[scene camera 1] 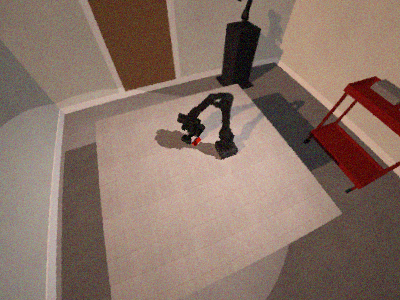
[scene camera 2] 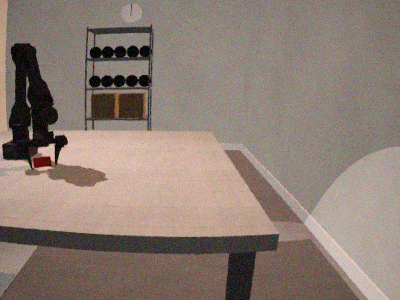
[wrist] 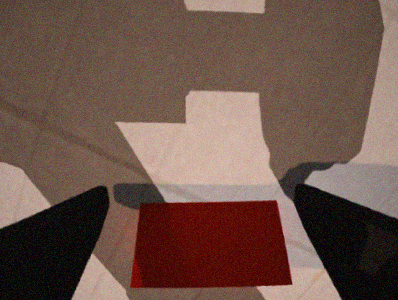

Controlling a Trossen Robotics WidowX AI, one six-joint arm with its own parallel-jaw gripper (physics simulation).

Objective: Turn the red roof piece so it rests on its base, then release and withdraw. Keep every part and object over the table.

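Note:
The red roof piece [scene camera 1: 197, 141] [scene camera 2: 42, 162] [wrist: 212, 245] is low at the table, close to the arm's base. It shows a flat rectangular face in the wrist view, with its long side running from finger to finger. Its sloped faces cannot be made out, so which side it rests on is unclear. My gripper [scene camera 1: 190, 140] [scene camera 2: 44, 166] [wrist: 202, 194] is open, low over the table and pointing down. One finger stands at each short end of the piece, with a gap at both ends in the wrist view.
The pale table [scene camera 1: 200, 215] [scene camera 2: 150, 200] [wrist: 220, 150] carries the arm's base [scene camera 1: 226, 148]. Beyond it stand a black pedestal [scene camera 1: 240, 52] and a red cart [scene camera 1: 345, 152]. A shelf rack [scene camera 2: 120, 31] stands by the wall. Arm shadows fall around the piece.

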